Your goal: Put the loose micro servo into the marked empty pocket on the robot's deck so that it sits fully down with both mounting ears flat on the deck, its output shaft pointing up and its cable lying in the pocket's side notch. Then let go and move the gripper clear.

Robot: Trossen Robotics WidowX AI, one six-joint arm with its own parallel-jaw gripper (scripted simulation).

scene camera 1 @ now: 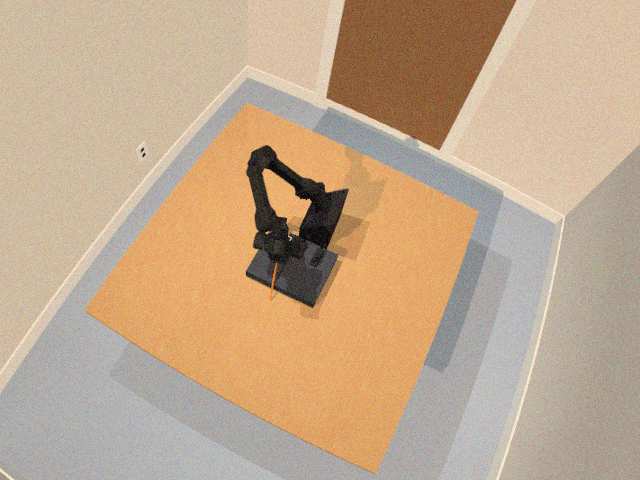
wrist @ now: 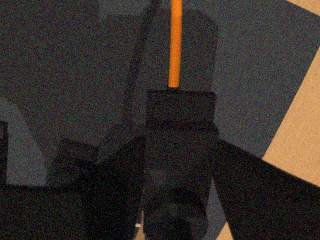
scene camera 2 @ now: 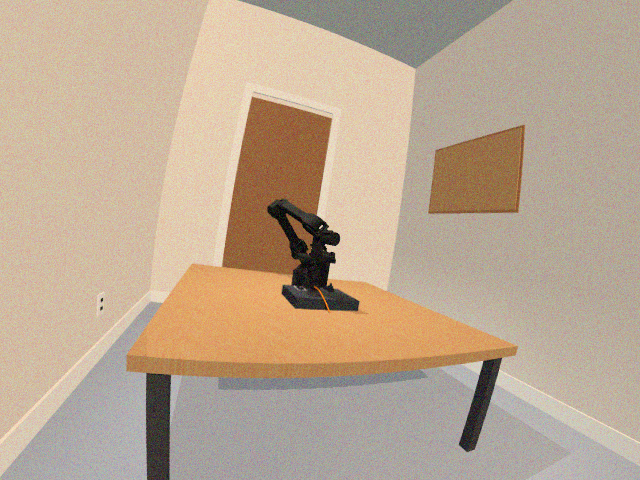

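With my gripper (wrist: 178, 147) I see a micro servo (wrist: 181, 138). A deck (scene camera 1: 297, 279) is visible as well; the deck also appears in the wrist view (wrist: 84, 78) and in scene camera 2 (scene camera 2: 299, 299).
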